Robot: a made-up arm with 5 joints.
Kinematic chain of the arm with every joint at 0, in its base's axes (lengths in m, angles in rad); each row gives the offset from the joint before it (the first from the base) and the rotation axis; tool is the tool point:
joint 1: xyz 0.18 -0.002 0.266 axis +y
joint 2: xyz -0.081 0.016 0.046 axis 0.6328 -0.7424 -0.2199
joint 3: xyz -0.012 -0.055 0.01 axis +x
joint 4: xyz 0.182 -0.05 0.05 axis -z
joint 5: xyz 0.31 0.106 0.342 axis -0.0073 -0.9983 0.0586
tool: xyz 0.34 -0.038 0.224
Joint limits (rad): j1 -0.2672..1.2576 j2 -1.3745..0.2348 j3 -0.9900..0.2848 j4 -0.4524..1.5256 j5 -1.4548..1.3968
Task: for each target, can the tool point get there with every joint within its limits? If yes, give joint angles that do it. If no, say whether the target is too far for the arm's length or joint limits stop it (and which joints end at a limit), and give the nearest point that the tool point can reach.
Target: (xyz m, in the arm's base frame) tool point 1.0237 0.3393 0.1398
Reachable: yes | joints 0.0777 -0.6768 -0.7351 0.2672 -0.4576
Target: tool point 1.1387 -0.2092 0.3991
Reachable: yes | joints 0.7137 -0.2111 -0.4990 1.0123 -0.2990
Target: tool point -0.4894 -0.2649 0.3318
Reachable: no: joint limits stop it (at a limit: joint 1, joint 2, joint 3, joint 4, joint 5) | nearest point -0.3761 -0.1078 -0.0125 | short by 0.395 m
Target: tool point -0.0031 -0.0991 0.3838
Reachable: no: joint limits stop it (at a limit: joint 1, joint 2, joint 3, joint 4, joint 5) | nearest point -0.3761 -0.1078 -0.0125 | short by 0.544 m
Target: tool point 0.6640 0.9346 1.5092
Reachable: no: too far | nearest point 0.5045 0.5108 1.0344 | short by 0.656 m
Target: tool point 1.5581 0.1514 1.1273
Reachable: no: too far | nearest point 1.0486 0.0738 0.8088 | short by 0.606 m
